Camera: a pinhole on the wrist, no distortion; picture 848 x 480 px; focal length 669.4 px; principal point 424.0 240.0 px. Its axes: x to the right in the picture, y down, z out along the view. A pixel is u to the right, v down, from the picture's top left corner.
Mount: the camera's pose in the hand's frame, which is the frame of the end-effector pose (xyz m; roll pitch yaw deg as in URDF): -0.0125 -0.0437 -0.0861 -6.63 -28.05 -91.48
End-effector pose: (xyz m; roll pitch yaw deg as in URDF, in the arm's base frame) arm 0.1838 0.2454 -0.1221 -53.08 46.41 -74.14
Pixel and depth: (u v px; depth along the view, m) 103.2 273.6 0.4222
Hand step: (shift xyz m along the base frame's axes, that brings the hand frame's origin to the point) 0.3164 0.1555 -0.1525
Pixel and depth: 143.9 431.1 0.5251
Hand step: 0.4264 0.0862 -0.2553
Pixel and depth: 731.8 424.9 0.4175
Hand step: 0.3347 -0.1923 0.0551
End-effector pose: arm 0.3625 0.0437 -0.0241 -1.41 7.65 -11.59
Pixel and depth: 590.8 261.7 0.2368
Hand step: 0.0460 0.0081 0.1436
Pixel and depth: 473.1 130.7 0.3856
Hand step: 0.0339 0.1175 0.2699
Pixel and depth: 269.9 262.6 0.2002
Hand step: 0.0469 0.0832 0.0615
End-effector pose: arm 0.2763 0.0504 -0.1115 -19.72 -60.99 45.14
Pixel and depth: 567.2 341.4 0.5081
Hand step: -0.3282 -0.0172 0.2794
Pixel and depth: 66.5 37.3 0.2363
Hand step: -0.1578 0.1186 -0.0426
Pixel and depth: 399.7 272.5 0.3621
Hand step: -0.2273 0.0579 0.1249
